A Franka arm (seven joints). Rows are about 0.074 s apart.
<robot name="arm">
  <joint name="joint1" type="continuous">
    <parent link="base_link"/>
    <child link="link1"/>
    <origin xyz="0 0 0.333"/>
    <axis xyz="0 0 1"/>
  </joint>
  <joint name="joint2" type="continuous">
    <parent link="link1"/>
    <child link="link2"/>
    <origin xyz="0 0 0"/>
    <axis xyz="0 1 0"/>
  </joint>
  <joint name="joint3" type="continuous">
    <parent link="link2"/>
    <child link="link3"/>
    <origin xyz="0 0 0.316"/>
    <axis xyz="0 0 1"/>
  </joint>
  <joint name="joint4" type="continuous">
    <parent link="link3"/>
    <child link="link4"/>
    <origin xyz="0.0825 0 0"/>
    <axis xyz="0 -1 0"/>
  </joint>
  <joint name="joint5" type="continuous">
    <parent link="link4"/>
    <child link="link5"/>
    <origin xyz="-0.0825 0 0.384"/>
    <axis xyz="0 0 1"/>
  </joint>
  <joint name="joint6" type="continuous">
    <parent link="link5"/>
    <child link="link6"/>
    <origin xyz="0 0 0"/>
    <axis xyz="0 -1 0"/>
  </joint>
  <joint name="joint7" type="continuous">
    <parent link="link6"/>
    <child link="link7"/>
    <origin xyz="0.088 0 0"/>
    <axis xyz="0 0 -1"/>
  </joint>
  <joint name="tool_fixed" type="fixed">
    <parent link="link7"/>
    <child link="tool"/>
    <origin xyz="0 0 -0.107" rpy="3.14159 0 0"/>
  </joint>
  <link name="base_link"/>
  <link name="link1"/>
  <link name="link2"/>
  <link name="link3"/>
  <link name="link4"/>
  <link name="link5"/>
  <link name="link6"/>
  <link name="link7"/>
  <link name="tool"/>
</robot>
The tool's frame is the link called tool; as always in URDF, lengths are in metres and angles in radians. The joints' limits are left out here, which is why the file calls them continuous.
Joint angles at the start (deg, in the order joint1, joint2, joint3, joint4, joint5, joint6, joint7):
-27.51 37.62 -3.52 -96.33 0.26 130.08 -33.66
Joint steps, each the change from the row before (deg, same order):
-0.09 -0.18 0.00 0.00 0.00 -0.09 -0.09
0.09 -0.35 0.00 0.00 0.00 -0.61 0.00
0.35 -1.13 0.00 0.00 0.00 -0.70 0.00
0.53 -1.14 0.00 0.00 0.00 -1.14 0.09
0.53 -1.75 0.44 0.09 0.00 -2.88 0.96
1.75 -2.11 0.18 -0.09 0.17 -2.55 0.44
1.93 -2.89 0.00 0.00 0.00 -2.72 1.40
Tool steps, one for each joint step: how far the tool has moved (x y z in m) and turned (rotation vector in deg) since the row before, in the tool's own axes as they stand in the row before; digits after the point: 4 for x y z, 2 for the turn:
-0.0006 0.0010 -0.0020 -0.04 0.08 0.01
-0.0001 -0.0012 -0.0032 0.15 -0.21 -0.08
0.0020 -0.0032 -0.0124 -0.21 0.39 -0.32
0.0024 -0.0055 -0.0119 0.02 0.03 -0.41
0.0025 -0.0107 -0.0171 0.79 -0.71 0.09
0.0074 -0.0212 -0.0206 0.42 -0.32 -1.33
0.0060 -0.0220 -0.0298 -0.13 0.16 -0.48

